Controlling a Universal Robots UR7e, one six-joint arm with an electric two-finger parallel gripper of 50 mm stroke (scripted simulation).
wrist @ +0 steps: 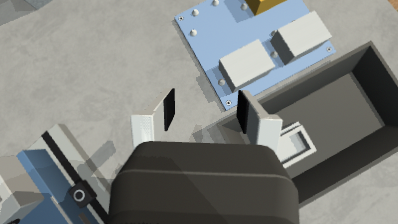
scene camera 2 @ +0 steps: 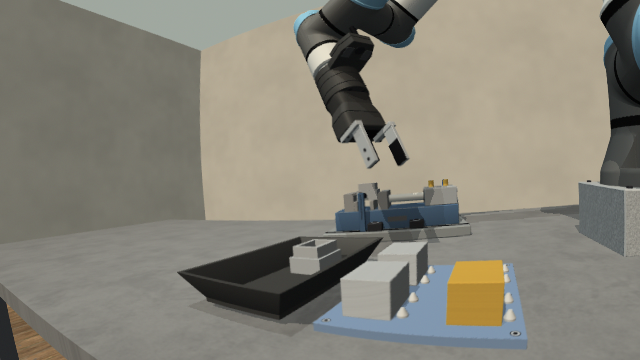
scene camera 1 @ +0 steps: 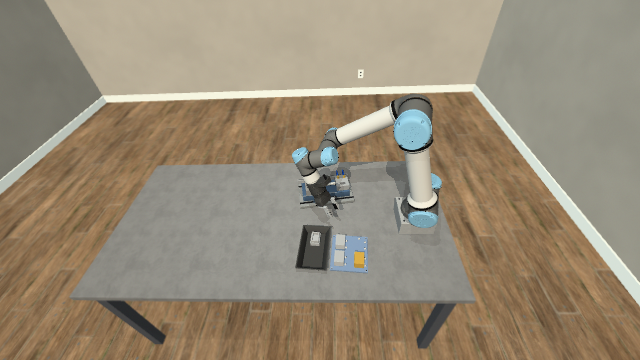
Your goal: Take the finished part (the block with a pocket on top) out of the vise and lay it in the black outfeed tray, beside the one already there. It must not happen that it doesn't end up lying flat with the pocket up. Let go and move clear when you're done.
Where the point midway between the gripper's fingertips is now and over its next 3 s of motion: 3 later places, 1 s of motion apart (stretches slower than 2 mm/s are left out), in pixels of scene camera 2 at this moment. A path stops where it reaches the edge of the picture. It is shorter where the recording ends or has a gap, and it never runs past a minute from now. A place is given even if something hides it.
My gripper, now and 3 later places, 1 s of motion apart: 389,163; 365,155; 365,154; 367,171
